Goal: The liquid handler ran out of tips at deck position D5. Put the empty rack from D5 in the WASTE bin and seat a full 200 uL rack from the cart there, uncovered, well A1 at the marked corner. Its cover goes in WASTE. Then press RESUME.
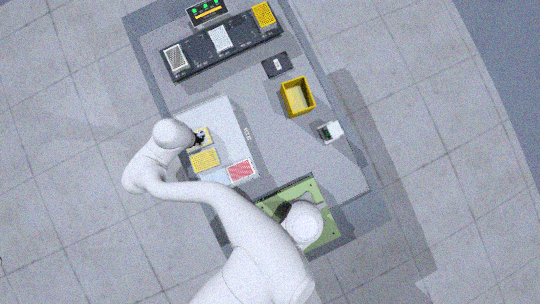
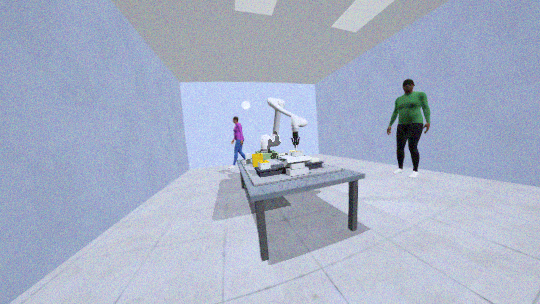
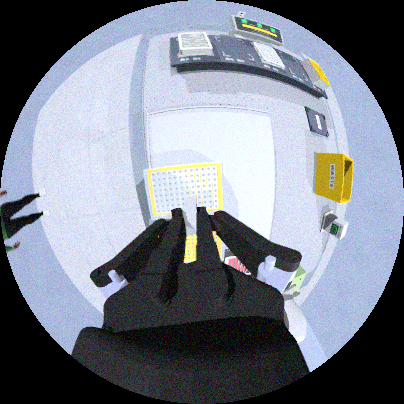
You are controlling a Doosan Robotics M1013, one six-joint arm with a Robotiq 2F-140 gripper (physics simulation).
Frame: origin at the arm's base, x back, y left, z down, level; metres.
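Seen in the pictures: gripper, between the fingertips: (image 1: 200, 143) (image 2: 296, 150) (image 3: 192, 204); arm's base, origin of its link: (image 2: 265, 152).
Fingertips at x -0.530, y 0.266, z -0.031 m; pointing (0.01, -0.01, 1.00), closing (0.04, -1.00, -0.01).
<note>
Pixels of each thing's middle, then the offset from my fingertips to it.
- cart, middle of its body: (image 3: 217, 202) (image 1: 217, 145) dx +0.035, dy -0.054, dz +0.097 m
- yellow-edged rack, middle of its body: (image 3: 185, 189) (image 1: 197, 139) dx -0.024, dy +0.007, dz +0.012 m
- second yellow rack, middle of its body: (image 3: 190, 242) (image 1: 204, 160) dx +0.081, dy +0.019, dz +0.015 m
- deep yellow rack with dark holes, middle of its body: (image 3: 315, 73) (image 1: 263, 17) (image 2: 263, 164) dx -0.442, dy -0.568, dz +0.044 m
- yellow WASTE bin, middle of its body: (image 3: 334, 176) (image 1: 296, 98) (image 2: 257, 159) dx +0.011, dy -0.522, dz +0.062 m
- small box with a green button, middle of its body: (image 1: 327, 133) (image 3: 334, 228) dx +0.239, dy -0.571, dz +0.050 m
- red rack, middle of its body: (image 3: 245, 260) (image 1: 240, 170) dx +0.202, dy -0.107, dz +0.054 m
- grey rack, middle of its body: (image 3: 193, 42) (image 1: 176, 58) dx -0.457, dy -0.073, dz +0.059 m
- white rack, middle of its body: (image 3: 267, 53) (image 1: 220, 38) dx -0.450, dy -0.320, dz +0.067 m
- dark flat block, middle of its body: (image 3: 318, 121) (image 1: 277, 64) dx -0.208, dy -0.529, dz +0.123 m
My gripper (image 1: 200, 136) (image 2: 295, 144) (image 3: 192, 204) is over the cart (image 1: 220, 107) (image 3: 215, 132). Its fingers are closed on a narrow pale upright piece, which looks like the handle of the clear cover on a yellow-edged rack (image 1: 207, 131) (image 3: 175, 185). Whether the cover is raised off the rack, I cannot tell. A second yellow rack (image 1: 204, 160) (image 3: 190, 248) is beside it on the cart. At deck position D5 a deep yellow rack with dark holes (image 1: 264, 15) (image 3: 320, 71) sits. The yellow WASTE bin (image 1: 298, 96) (image 3: 332, 176) looks empty. A small box with a green button (image 1: 327, 133) (image 3: 335, 228) stands near it.
A red rack (image 1: 241, 170) (image 3: 237, 264) and a light blue one (image 1: 215, 176) are also on the cart. The dark deck (image 1: 200, 49) (image 3: 230, 64) holds a grey rack (image 1: 175, 57) (image 3: 195, 43) and a white rack (image 1: 220, 38) (image 3: 270, 53). A dark flat block (image 1: 277, 64) (image 3: 317, 121) lies near the bin.
</note>
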